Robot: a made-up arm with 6 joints.
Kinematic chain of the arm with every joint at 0, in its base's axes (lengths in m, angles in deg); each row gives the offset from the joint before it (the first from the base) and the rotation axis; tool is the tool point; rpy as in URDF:
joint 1: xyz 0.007 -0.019 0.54 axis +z
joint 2: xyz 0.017 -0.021 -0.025 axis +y
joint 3: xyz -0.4 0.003 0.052 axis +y
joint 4: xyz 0.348 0.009 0.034 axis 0.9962 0 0.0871
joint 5: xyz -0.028 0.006 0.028 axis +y
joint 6: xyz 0.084 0.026 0.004 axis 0.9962 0 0.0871
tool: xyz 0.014 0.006 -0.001 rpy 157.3 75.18 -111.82
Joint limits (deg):
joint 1: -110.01..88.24
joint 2: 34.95..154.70
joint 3: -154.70..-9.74
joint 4: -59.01..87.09
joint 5: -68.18..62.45
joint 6: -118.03..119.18
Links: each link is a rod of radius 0.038 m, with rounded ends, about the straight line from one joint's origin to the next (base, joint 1, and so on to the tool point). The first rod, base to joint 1, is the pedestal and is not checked.
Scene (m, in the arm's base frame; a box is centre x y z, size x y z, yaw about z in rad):
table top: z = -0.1
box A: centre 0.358 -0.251 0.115 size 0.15 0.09 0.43 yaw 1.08
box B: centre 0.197 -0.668 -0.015 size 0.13 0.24 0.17 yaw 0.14
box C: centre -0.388 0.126 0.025 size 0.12 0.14 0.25 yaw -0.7
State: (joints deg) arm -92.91 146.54 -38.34 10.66 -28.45 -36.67
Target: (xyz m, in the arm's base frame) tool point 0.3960 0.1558 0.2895
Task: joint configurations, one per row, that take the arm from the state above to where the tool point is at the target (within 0.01 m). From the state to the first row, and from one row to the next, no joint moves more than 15 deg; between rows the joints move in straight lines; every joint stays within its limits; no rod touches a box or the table.
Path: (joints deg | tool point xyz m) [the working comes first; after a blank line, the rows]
Joints at the target: 19.34 144.64 -46.44 -7.35 -32.92 -35.14
Straight joint move there: touches box A.

1: -78.86 138.29 -37.52 8.48 -29.82 -36.45 | 0.0972 -0.3964 0.3230
2: -64.82 130.04 -36.69 6.30 -31.19 -36.24 | 0.1965 -0.3792 0.3779
3: -50.77 121.79 -35.87 4.13 -32.56 -36.02 | 0.2873 -0.3291 0.4343
4: -36.72 113.54 -35.04 1.95 -33.93 -35.81 | 0.3580 -0.2510 0.4910
5: -22.70 121.32 -37.89 -0.38 -33.68 -35.64 | 0.4149 -0.1602 0.4438
6: -8.69 129.09 -40.74 -2.70 -33.43 -35.47 | 0.4420 -0.0549 0.3939
7: 5.33 136.87 -43.59 -5.03 -33.17 -35.31 | 0.4356 0.0543 0.3422
8: 19.34 144.64 -46.44 -7.35 -32.92 -35.14 | 0.3960 0.1558 0.2895

